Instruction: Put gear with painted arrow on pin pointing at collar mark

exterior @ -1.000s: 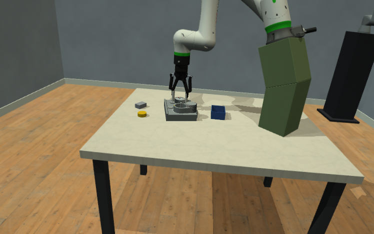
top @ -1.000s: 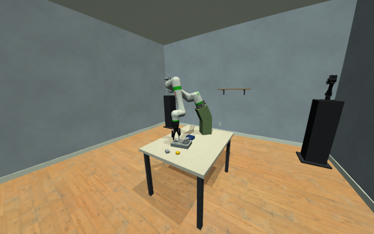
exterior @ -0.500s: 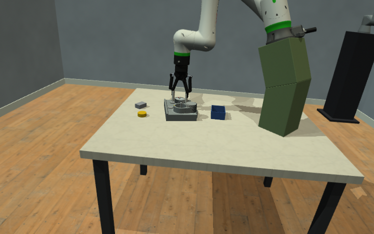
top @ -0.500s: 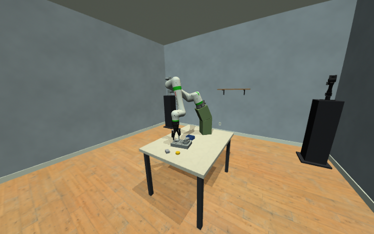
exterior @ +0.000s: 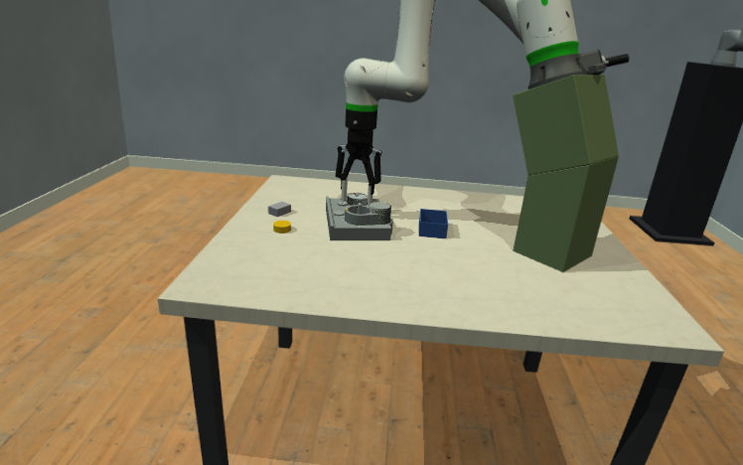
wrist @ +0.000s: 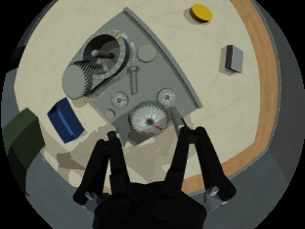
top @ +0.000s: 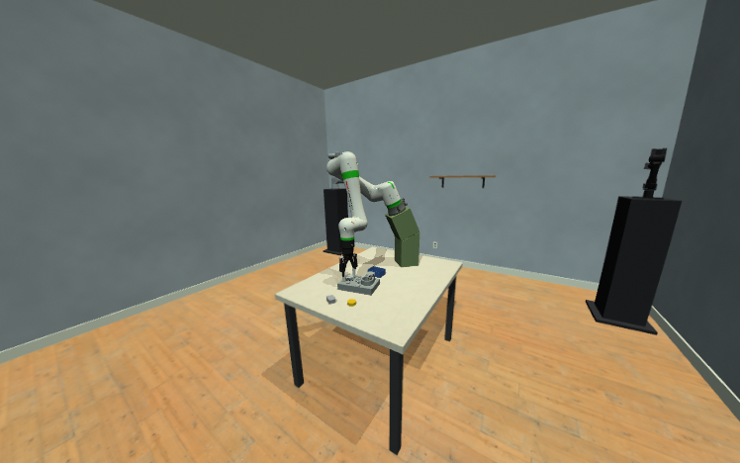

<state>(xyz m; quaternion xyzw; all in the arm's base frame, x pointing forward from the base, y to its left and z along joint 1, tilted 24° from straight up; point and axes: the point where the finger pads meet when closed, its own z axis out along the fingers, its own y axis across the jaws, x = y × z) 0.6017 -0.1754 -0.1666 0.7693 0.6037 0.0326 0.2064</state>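
The grey gear lies 2 cm below my hand. The rest, counted from my hand: grey block (24 cm ahead, 6 cm below, 4 cm to the left); then blue bin (24 cm behind, 8 cm to the left, 6 cm below); then thin pin (8 cm to the left, 2 cm below, 1 cm ahead).
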